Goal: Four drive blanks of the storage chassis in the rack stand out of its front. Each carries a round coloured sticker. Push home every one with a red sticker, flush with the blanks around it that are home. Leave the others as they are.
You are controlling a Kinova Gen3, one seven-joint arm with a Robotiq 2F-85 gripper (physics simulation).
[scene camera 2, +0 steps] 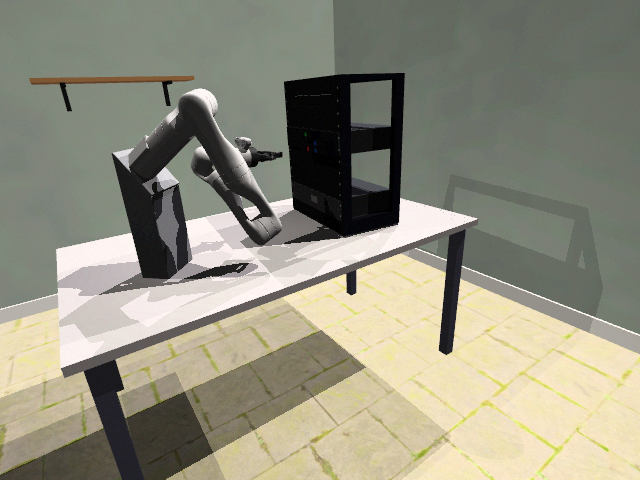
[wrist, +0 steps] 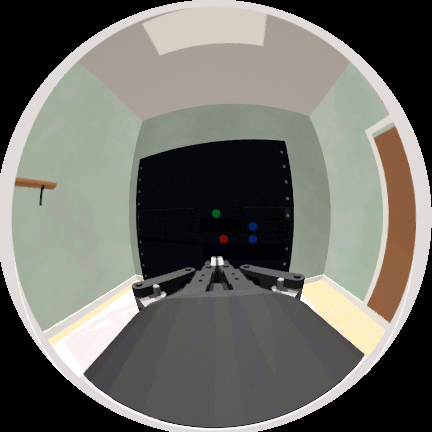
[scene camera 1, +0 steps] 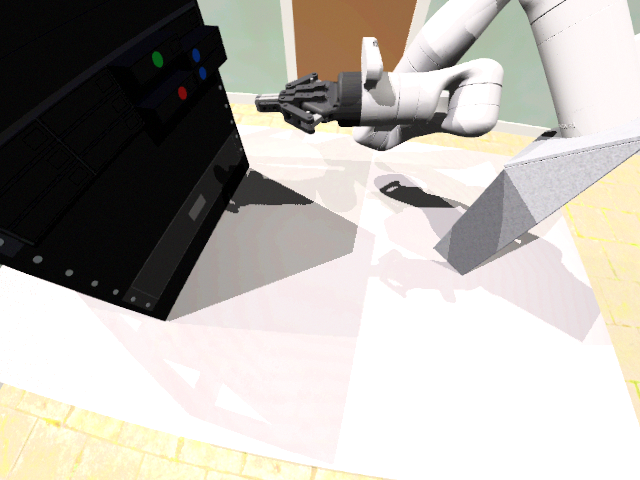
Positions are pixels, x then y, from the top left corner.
Scene:
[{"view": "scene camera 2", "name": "black rack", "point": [322, 186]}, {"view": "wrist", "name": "gripper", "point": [216, 263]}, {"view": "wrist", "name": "black rack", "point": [253, 173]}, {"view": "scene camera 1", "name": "gripper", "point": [256, 103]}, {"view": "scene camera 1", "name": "black rack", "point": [106, 205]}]

